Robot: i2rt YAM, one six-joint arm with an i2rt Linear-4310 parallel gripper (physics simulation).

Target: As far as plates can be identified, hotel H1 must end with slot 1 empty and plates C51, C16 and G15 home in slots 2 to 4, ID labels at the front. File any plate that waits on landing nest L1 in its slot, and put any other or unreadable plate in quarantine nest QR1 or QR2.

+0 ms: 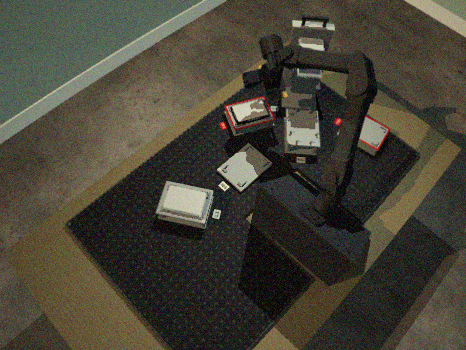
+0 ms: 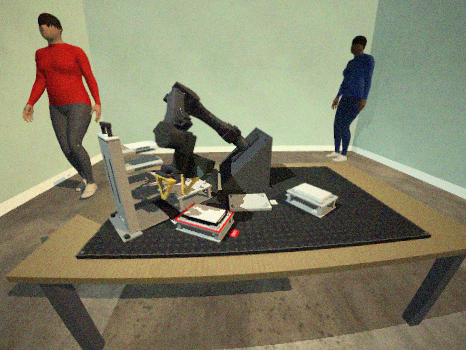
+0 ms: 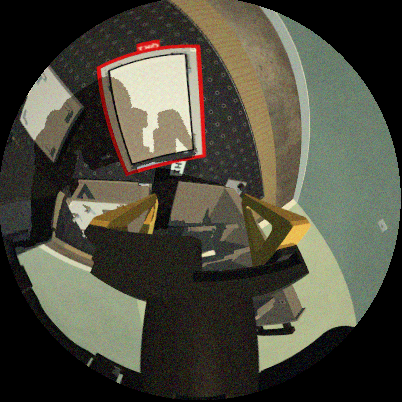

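Seen in the pictures: gripper, fingertip midpoint: (image 1: 271, 89) (image 2: 174, 196) (image 3: 199, 198); arm's base, origin of the base link: (image 1: 317, 213) (image 2: 245, 148).
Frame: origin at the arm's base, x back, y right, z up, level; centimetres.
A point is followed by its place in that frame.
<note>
My gripper (image 2: 176, 195) @[y 28.8, x -44.2, z -4.9 cm] (image 3: 199, 198) @[y 28.8, x -44.2, z -4.9 cm] is open and empty, its yellow fingers low beside hotel H1 (image 2: 114, 185) @[y 46.9, x -45.4, z 0.1 cm]. Two light plates show in the hotel's upper part, an upper plate (image 2: 141, 146) @[y 38.4, x -40.1, z 11.0 cm] and a lower plate (image 2: 145, 164) @[y 37.6, x -41.3, z 5.4 cm]; their IDs are unreadable. A white plate with a black edge (image 1: 248, 111) @[y 18.3, x -45.5, z -10.3 cm] (image 2: 206, 213) @[y 18.5, x -46.3, z -10.3 cm] (image 3: 172, 80) @[y 17.7, x -48.8, z -10.3 cm] sits on red-rimmed nest QR1 (image 1: 250, 130) @[y 15.3, x -41.1, z -15.2 cm] (image 2: 202, 231) @[y 19.9, x -49.2, z -15.2 cm] (image 3: 202, 100) @[y 21.7, x -50.8, z -11.7 cm]. A white plate (image 1: 185, 200) @[y -23.1, x -33.7, z -9.3 cm] (image 2: 310, 191) @[y -21.8, x -34.9, z -9.3 cm] sits on landing nest L1 (image 1: 181, 220) @[y -27.4, x -31.5, z -15.2 cm] (image 2: 311, 207) @[y -22.1, x -37.3, z -15.2 cm]. Red-rimmed QR2 (image 1: 376, 133) @[y 47.6, x -6.0, z -11.7 cm] shows no plate and is partly behind the arm.
A raised stand with corner guides (image 1: 302, 135) @[y 24.5, x -24.3, z -9.7 cm] (image 2: 192, 194) @[y 24.9, x -32.5, z -10.3 cm] is in front of the hotel. A low nest with corner guides (image 1: 237, 167) @[y 0.0, x -32.8, z -14.5 cm] (image 2: 250, 202) @[y 1.9, x -32.8, z -14.5 cm] (image 3: 44, 102) lies between QR1 and L1. The arm's base block (image 1: 305, 235) @[y -9.1, x 2.2, z 2.8 cm] (image 2: 252, 160) @[y -1.0, x -16.5, z -1.9 cm] stands nearby. Two people are beyond the table.
</note>
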